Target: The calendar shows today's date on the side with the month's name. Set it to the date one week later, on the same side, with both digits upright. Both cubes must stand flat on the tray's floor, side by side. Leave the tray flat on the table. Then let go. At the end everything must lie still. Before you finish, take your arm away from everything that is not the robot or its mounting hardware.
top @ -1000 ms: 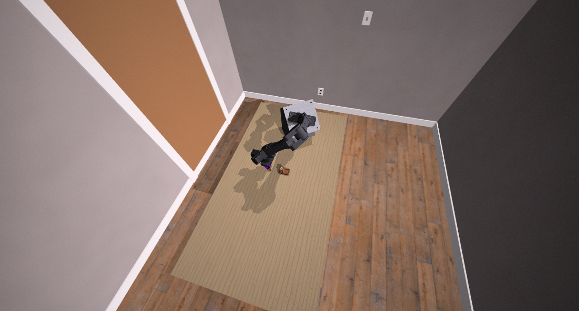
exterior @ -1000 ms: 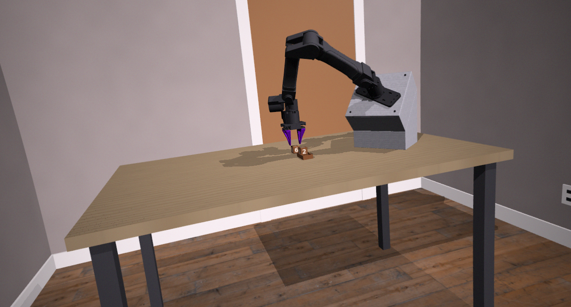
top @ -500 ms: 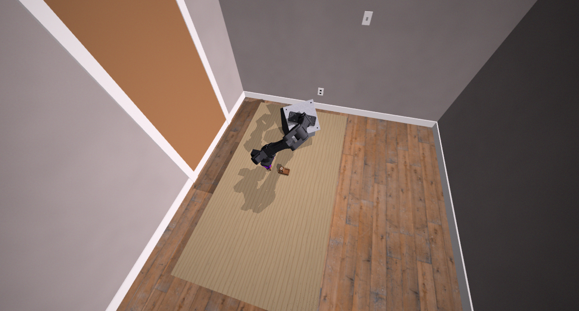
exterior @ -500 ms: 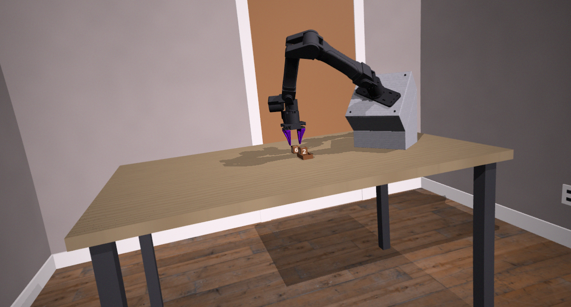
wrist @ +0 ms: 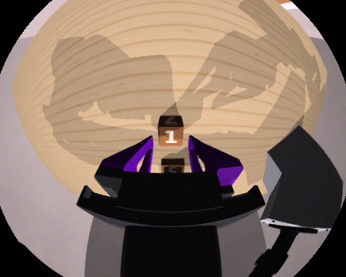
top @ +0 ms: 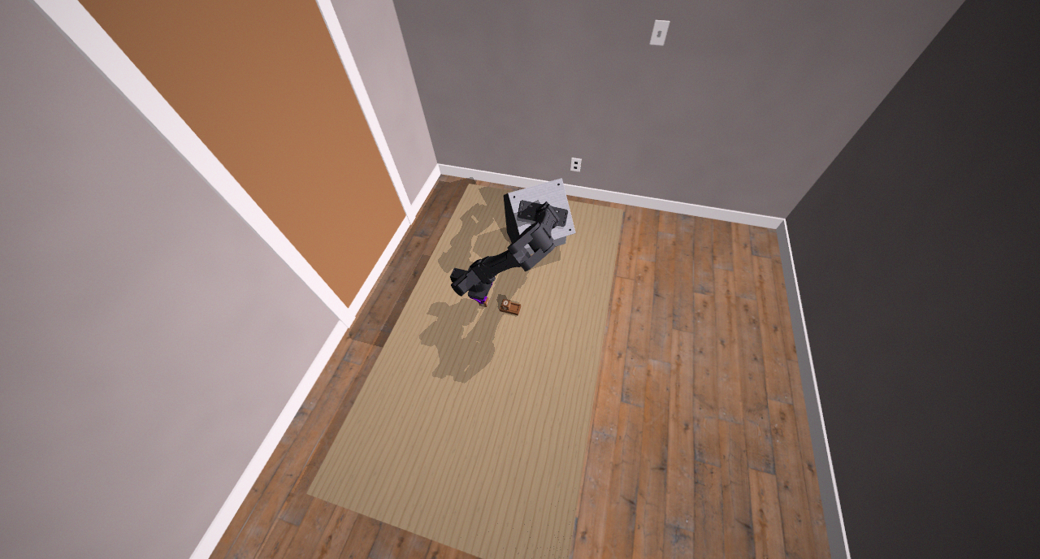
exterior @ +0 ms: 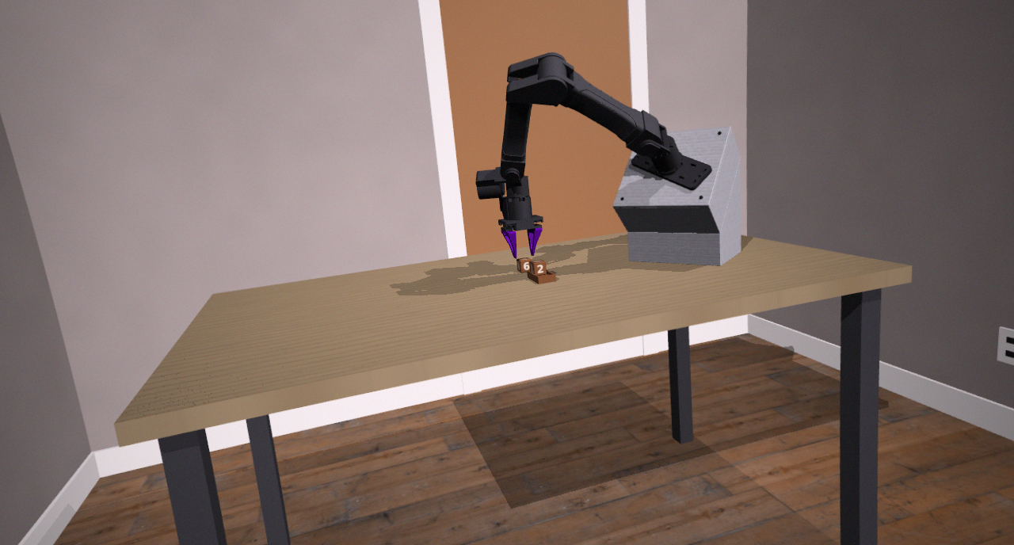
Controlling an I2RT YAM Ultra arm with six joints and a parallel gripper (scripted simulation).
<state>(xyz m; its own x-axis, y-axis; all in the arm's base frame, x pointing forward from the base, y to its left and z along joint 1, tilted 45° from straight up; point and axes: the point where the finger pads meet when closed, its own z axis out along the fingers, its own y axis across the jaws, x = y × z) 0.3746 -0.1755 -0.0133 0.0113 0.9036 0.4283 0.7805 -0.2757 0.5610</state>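
The brown tray lies 11 cm to the left of my hand and 4 cm below it.
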